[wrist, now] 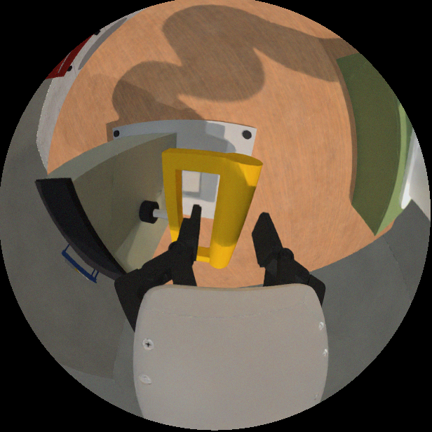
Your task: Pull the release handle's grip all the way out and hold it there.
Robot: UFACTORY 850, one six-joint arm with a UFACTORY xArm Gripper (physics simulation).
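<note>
The release handle is a yellow frame with a thick round grip bar (237, 200) on its right side, in the middle of the wrist view. A light rod (160, 214) with a black collar (148, 212) joins its left side to the beige housing (97, 185). My gripper (228, 219) is open. Its left finger overlaps the frame's window, left of the grip bar, and its right finger is to the right of the bar with a visible gap. Neither finger is closed on the bar. Whether the left fingertip reaches through the window is hard to tell.
A grey mounting plate (232, 134) with dark bolts lies under the housing and handle on the wooden table top (300, 150). A green block-like object (375, 125) stands at the right. A black panel (70, 215) fronts the housing, with a blue handle (79, 266) beyond it. A red part (67, 61) shows at upper left.
</note>
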